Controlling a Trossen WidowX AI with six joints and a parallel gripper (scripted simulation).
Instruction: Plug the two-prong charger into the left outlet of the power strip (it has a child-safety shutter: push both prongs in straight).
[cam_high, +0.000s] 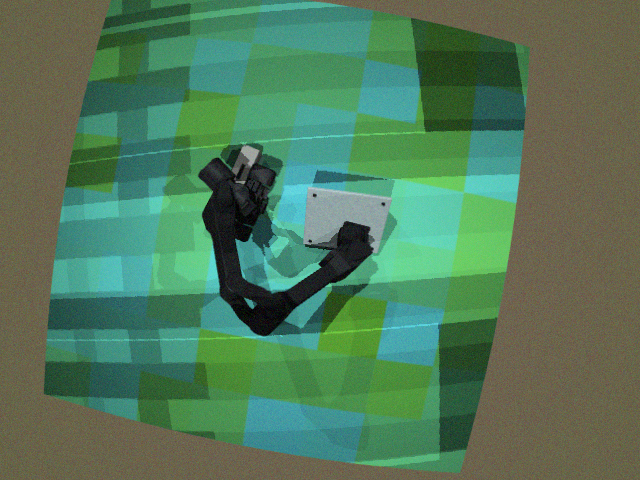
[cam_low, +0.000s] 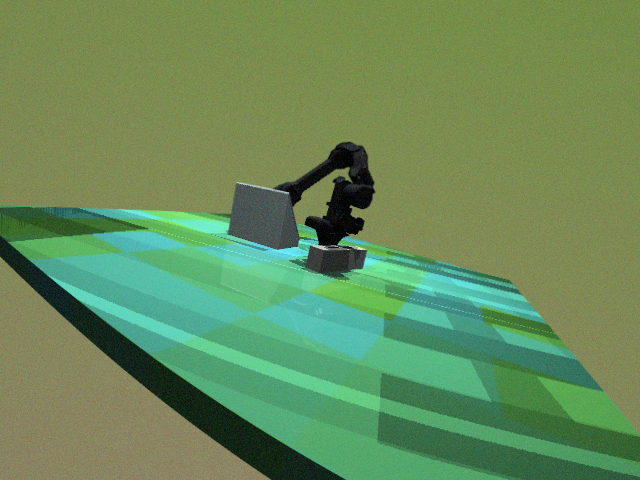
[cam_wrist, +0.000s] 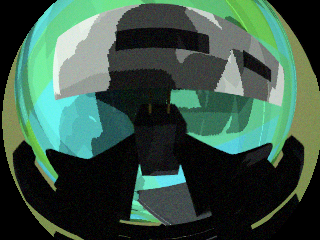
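My gripper tip is now 2 cm short of the dark charger and 1 cm below it.
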